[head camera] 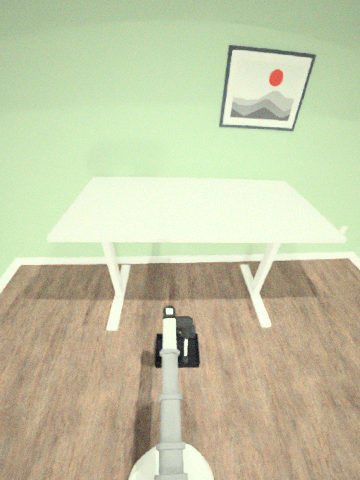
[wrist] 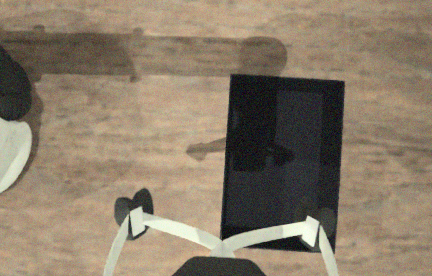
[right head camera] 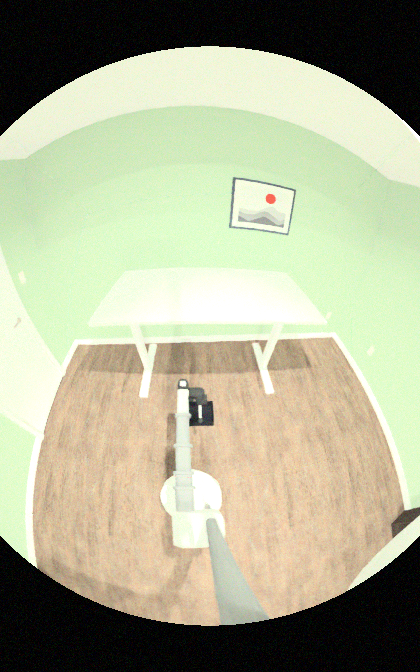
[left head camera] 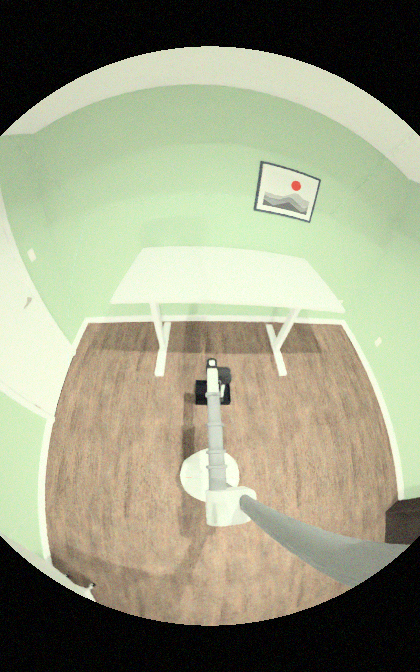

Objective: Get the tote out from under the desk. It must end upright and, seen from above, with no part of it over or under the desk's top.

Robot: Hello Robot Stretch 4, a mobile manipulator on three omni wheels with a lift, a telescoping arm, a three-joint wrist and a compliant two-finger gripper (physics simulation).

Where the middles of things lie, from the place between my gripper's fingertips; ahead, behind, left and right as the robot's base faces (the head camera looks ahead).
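Labels:
Black tote (head camera: 192, 346): my gripper 27 cm above it, 3 cm to the right of it, 10 cm short of it.

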